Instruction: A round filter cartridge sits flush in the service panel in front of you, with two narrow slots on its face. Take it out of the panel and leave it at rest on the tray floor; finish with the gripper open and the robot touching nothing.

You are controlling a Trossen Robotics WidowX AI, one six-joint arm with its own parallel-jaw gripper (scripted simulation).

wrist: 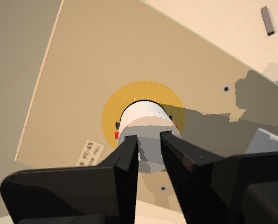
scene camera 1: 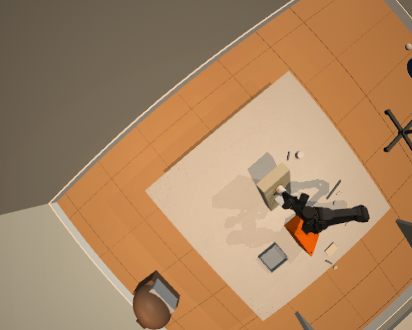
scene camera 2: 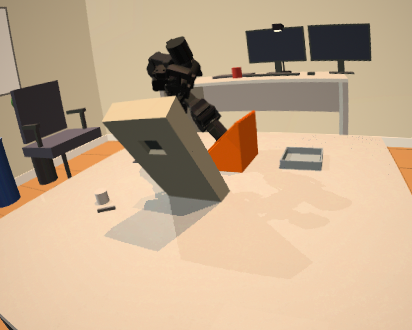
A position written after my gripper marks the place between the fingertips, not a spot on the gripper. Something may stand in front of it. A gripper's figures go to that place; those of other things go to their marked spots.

Labels:
My gripper (wrist: 148, 138) is 0.11 m from the lens. A round filter cartridge (wrist: 145, 119): 0.10 m from the lens.

